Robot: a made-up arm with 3 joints. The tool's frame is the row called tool.
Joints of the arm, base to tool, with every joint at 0 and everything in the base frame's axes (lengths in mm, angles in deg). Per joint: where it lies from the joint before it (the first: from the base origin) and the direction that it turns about. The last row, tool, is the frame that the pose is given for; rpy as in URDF.
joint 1: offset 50 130 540 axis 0.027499 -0.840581 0.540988
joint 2: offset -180 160 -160 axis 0.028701 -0.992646 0.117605
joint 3: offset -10 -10 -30 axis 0.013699 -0.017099 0.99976
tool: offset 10 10 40 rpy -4.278 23.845 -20.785
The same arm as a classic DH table. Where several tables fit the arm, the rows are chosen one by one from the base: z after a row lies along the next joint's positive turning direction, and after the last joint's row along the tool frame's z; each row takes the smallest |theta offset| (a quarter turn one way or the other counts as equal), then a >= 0, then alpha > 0; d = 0 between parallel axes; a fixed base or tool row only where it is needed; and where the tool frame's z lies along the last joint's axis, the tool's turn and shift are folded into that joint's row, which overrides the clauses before.
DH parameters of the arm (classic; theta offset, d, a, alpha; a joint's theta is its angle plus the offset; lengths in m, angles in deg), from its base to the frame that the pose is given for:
base (fixed): 1.87 0.6225 0.0542 57.25
joint 1: -0.49 -0.4736 -0.1743 26.00
joint 2: -0.35 0.1161 -0.0099 -82.24
joint 3: 80.05 -0.0095 0.0119 23.27
tool (fixed): -101.66 0.0197 0.0000 0.00

